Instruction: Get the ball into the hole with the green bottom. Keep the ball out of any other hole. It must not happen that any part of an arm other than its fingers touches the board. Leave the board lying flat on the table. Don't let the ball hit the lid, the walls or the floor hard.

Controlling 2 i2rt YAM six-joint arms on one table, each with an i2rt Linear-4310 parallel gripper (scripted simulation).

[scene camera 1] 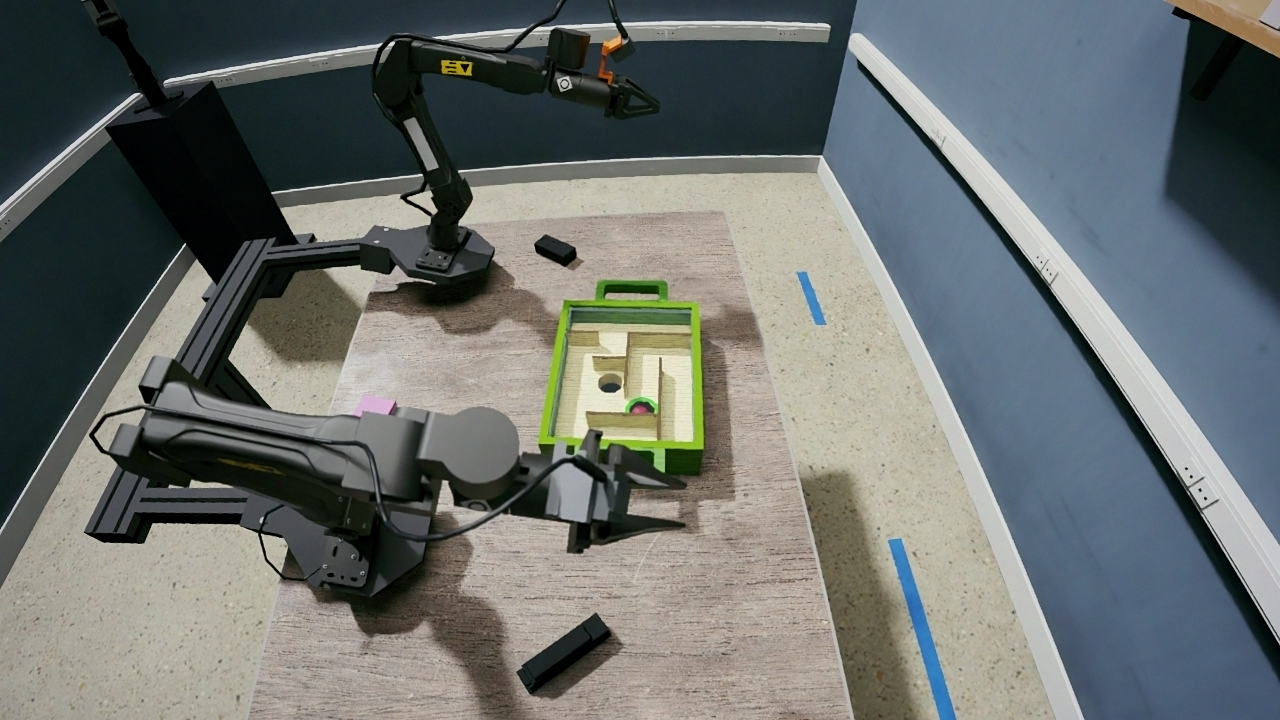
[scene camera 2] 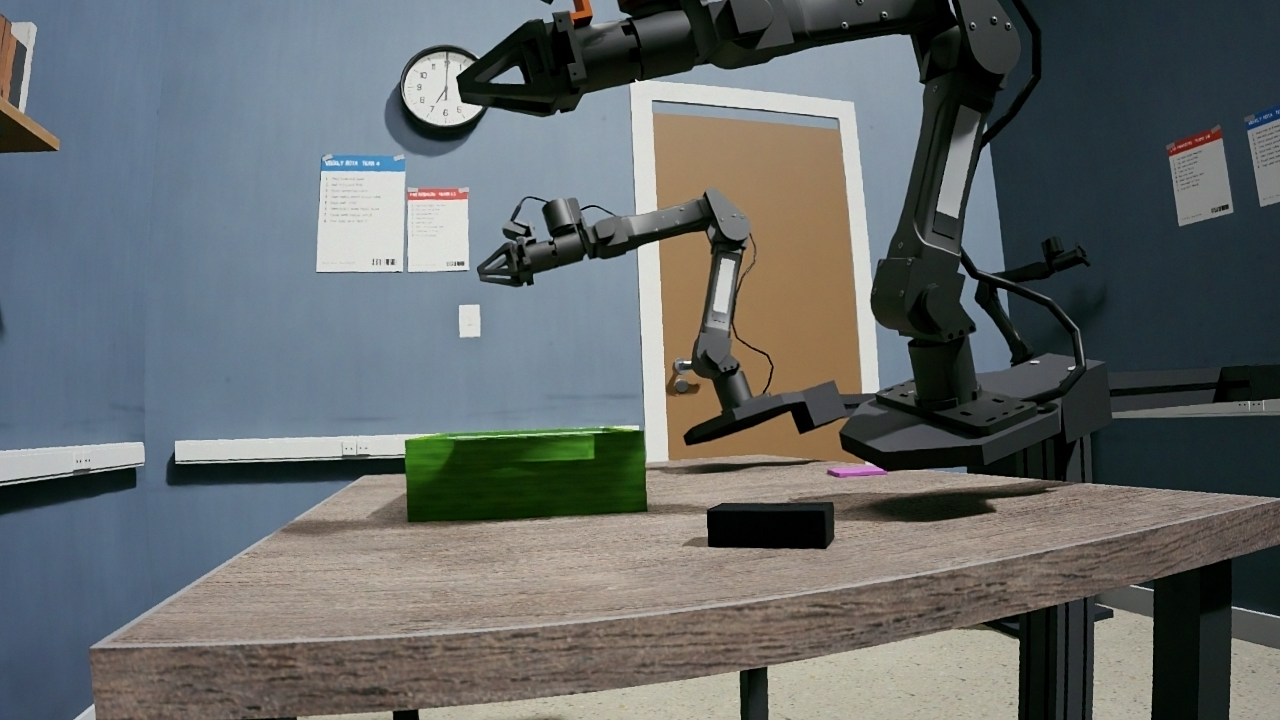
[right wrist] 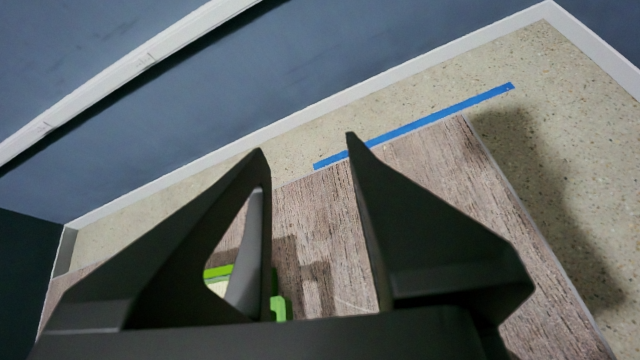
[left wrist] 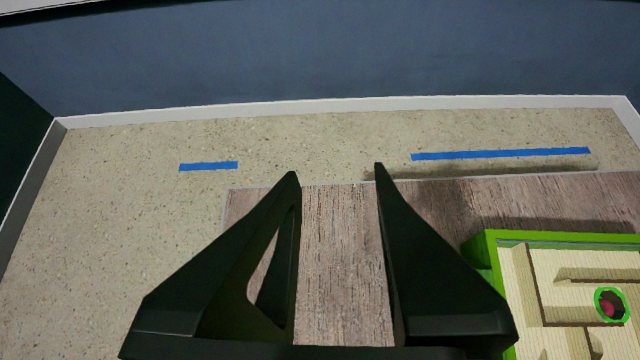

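There's a green maze board (scene camera 2: 582,471) that I can see in the right wrist view as well (right wrist: 281,307). I also see a black block (scene camera 2: 808,525), and scene camera 1 shows me the block too (scene camera 1: 558,251), but the block is out of frame in the left wrist view, and it's out of frame in the right wrist view as well. My right gripper is visible (scene camera 2: 478,274), and so is my left gripper (scene camera 2: 458,90), which you'd also find at (scene camera 1: 659,107) and (left wrist: 335,176).
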